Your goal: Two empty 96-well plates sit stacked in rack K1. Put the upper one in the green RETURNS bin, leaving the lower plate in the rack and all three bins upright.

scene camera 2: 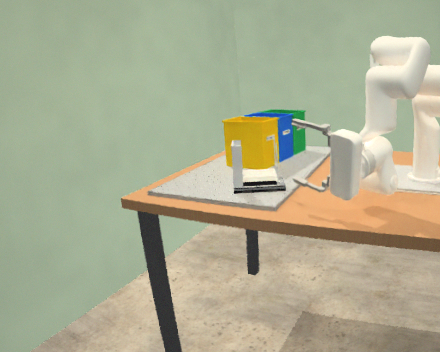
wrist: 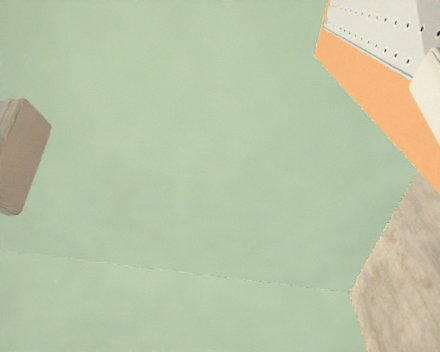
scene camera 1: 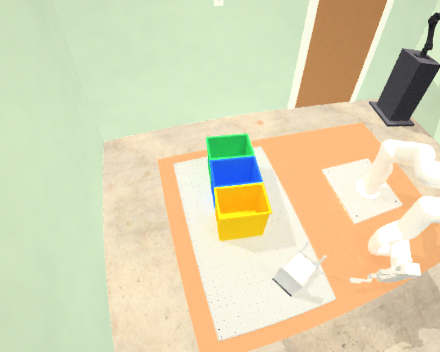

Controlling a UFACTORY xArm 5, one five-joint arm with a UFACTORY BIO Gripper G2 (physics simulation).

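The rack K1 has upright posts and a dark-edged base, and stands on the near part of the grey board. The white plates sit low between its posts as one block; I cannot tell the two apart. The green bin stands upright at the far end of the bin row. My gripper is wide open and empty, turned sideways with one finger above the other. It is to the robot-base side of the rack, apart from it. Neither rack nor plates show in the wrist view.
The blue bin stands upright between the green bin and the yellow bin, also upright and nearest the rack. They stand on the perforated board. A second white arm stands on a separate plate.
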